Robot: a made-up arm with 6 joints. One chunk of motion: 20 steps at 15 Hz.
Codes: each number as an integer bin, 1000 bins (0 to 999) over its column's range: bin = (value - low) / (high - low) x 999, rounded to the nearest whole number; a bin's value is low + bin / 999 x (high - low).
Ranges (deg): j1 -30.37..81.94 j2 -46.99..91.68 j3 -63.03..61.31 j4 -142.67..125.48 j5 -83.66..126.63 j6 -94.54..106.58
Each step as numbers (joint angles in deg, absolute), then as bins.
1 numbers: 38.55 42.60 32.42 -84.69 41.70 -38.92
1 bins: 613 645 767 216 596 276
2 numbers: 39.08 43.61 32.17 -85.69 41.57 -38.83
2 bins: 618 653 765 212 595 277
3 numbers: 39.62 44.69 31.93 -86.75 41.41 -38.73
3 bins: 623 660 763 208 594 277
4 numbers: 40.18 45.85 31.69 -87.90 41.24 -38.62
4 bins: 628 669 761 204 593 278
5 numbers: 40.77 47.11 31.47 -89.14 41.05 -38.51
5 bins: 633 678 759 199 592 278
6 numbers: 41.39 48.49 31.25 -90.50 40.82 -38.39
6 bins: 638 688 757 194 591 279
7 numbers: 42.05 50.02 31.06 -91.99 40.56 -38.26
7 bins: 644 699 756 189 590 280
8 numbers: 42.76 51.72 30.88 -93.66 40.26 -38.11
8 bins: 650 711 755 183 589 280
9 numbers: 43.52 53.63 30.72 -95.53 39.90 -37.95
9 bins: 657 725 753 176 587 281
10 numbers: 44.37 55.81 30.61 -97.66 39.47 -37.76
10 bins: 665 741 752 168 585 282
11 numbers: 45.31 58.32 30.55 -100.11 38.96 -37.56
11 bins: 673 759 752 159 583 283
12 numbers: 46.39 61.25 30.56 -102.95 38.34 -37.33
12 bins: 683 780 752 148 580 284
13 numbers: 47.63 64.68 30.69 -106.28 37.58 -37.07
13 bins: 694 804 753 136 576 285
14 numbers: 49.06 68.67 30.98 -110.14 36.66 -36.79
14 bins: 707 833 755 121 572 287
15 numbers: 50.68 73.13 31.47 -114.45 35.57 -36.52
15 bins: 721 865 759 105 566 288
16 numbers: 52.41 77.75 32.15 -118.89 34.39 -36.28
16 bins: 736 899 765 89 561 289
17 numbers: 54.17 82.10 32.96 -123.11 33.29 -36.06
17 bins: 752 930 771 73 556 290
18 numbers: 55.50 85.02 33.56 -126.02 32.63 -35.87
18 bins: 764 951 776 62 552 291
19 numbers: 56.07 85.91 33.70 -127.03 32.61 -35.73
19 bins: 769 957 777 58 552 292
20 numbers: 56.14 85.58 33.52 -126.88 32.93 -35.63
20 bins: 770 955 776 59 554 293
